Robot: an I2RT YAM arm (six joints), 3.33 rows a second.
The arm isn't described. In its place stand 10 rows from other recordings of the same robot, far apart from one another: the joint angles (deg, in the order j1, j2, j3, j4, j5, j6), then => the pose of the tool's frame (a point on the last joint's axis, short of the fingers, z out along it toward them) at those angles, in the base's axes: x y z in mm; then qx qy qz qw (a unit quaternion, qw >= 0).
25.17, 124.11, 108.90, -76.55, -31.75, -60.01 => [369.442, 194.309, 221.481, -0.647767, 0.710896, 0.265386, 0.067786]
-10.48, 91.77, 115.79, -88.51, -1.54, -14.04 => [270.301, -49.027, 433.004, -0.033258, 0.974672, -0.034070, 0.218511]
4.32, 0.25, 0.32, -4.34, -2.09, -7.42 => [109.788, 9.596, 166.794, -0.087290, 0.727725, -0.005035, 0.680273]
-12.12, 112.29, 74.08, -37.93, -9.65, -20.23 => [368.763, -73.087, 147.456, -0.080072, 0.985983, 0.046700, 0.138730]
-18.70, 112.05, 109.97, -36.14, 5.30, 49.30 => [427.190, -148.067, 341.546, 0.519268, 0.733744, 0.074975, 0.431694]
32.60, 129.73, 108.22, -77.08, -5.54, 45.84 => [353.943, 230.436, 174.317, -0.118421, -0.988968, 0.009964, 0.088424]
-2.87, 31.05, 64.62, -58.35, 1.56, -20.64 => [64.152, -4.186, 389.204, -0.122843, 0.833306, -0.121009, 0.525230]
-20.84, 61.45, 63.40, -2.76, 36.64, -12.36 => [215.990, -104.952, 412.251, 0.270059, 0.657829, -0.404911, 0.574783]
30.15, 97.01, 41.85, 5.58, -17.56, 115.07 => [263.891, 165.702, 126.545, -0.587186, -0.719813, -0.368620, 0.034656]
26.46, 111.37, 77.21, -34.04, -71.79, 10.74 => [328.914, 201.479, 192.393, 0.218609, -0.772843, -0.594513, 0.038449]
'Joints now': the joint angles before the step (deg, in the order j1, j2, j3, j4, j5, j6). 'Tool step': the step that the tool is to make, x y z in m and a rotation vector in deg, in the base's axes. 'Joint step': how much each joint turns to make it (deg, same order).
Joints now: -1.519 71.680 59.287 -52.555 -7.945 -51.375
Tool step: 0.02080 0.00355 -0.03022 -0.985 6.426 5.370
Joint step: 0.830 7.824 0.022 0.721 -0.634 -4.677
